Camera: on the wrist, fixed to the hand. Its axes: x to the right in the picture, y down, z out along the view.
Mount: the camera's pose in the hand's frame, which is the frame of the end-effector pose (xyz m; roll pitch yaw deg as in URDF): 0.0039 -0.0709 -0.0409 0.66 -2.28 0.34
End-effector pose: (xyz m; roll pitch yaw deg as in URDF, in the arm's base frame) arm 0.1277 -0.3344 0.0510 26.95 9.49 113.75
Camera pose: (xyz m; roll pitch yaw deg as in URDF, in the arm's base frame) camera 0.1716 -0.3232 -0.0173 27.51 7.30 113.01
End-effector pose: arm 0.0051 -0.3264 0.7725 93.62 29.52 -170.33
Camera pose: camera 0.0425 -0.3660 0.7113 92.99 29.30 -172.96
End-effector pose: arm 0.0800 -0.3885 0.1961 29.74 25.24 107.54
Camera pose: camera 0.1274 -0.4014 0.1305 30.03 23.09 106.63
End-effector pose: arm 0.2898 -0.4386 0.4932 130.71 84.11 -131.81
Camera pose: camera 0.3651 -0.4703 0.4865 108.74 84.95 -154.55
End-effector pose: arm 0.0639 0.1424 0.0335 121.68 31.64 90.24
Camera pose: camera -0.0081 0.1250 -0.0016 121.01 32.52 87.73
